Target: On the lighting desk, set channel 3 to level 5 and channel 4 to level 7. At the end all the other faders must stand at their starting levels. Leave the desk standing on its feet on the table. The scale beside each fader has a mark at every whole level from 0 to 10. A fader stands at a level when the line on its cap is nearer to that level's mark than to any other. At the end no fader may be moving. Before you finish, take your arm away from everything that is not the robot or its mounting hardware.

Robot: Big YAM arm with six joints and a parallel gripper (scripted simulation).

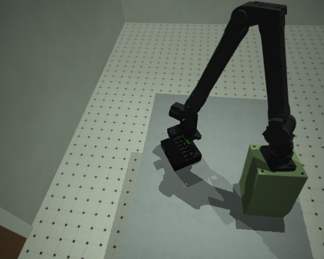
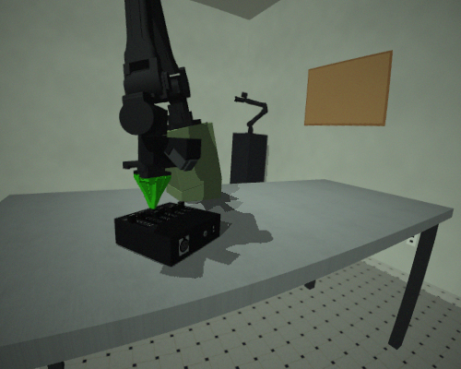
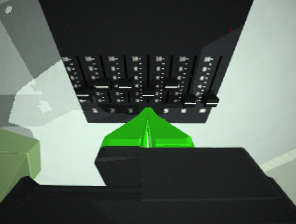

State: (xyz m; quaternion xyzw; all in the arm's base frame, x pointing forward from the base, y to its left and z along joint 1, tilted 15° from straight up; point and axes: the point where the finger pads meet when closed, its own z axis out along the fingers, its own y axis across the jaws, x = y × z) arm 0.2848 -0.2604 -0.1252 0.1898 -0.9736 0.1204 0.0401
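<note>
Right now my hand is 2 cm short of the channel 4 fader cap, 1 cm to the right of it and 1 cm above it. Round my hand: channel 3 fader cap 3 cm to the left, 2 cm ahead, 1 cm below.
</note>
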